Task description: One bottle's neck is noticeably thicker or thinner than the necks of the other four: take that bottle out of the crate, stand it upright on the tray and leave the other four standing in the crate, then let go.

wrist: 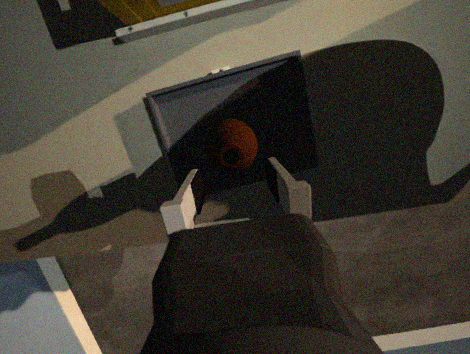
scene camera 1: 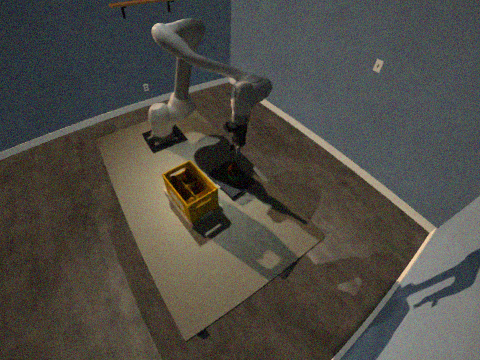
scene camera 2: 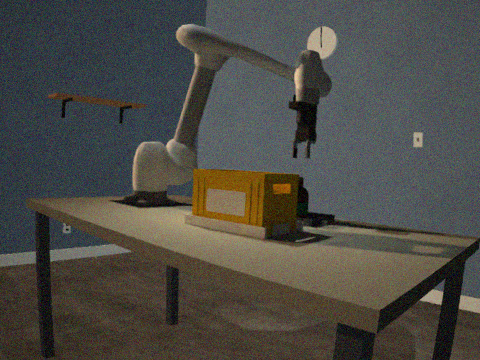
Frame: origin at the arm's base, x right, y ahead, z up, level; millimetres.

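Where they show: gripper, between the fingertips: (wrist: 234,176) (scene camera 1: 234,152) (scene camera 2: 300,157); arm's base, origin of its link: (scene camera 1: 164,136) (scene camera 2: 149,202).
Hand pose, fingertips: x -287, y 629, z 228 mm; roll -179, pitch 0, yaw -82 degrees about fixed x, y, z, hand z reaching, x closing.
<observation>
Things, the pixels of their centre, and the offset from my fingertips. "spot": a spot on its surface instead. Level surfaces: height alone.
- yellow crate, middle of its body: (scene camera 2: 244,199) (scene camera 1: 190,191) dx +295, dy +41, dz -144 mm
- brown-orange bottle, middle of its body: (wrist: 231,145) (scene camera 2: 298,198) (scene camera 1: 233,171) dx +1, dy +3, dz -149 mm
- dark tray, middle of its body: (wrist: 236,130) (scene camera 2: 292,216) (scene camera 1: 230,178) dx +17, dy -6, dz -218 mm
- pale low base, a spot on its surface: (scene camera 2: 225,226) spot: dx +393, dy +79, dz -216 mm
- table, height of its surface: dz -231 mm
The yellow crate (scene camera 1: 196,212) (scene camera 2: 281,207) (wrist: 145,10) stands upright on the table. Dark shapes of bottles (scene camera 1: 191,189) show inside it in the first scene view; their number and neck widths cannot be told. One brown-orange bottle (scene camera 1: 231,172) (scene camera 2: 303,196) (wrist: 242,142) with a green band stands upright on the dark tray (scene camera 1: 233,192) (scene camera 2: 322,218) (wrist: 159,121), apart from the crate. My gripper (scene camera 1: 237,148) (scene camera 2: 301,157) (wrist: 234,176) is open and empty, pointing down above the bottle, with a gap between the fingertips and the bottle's top.
The crate sits on a pale low base (scene camera 2: 225,226) beside the tray on the table (scene camera 1: 165,270) (scene camera 2: 210,255). The tray lies near the table's edge on the wall side. The arm's shadow darkens the tray. A wall shelf (scene camera 1: 142,3) (scene camera 2: 95,100) hangs behind the arm.
</observation>
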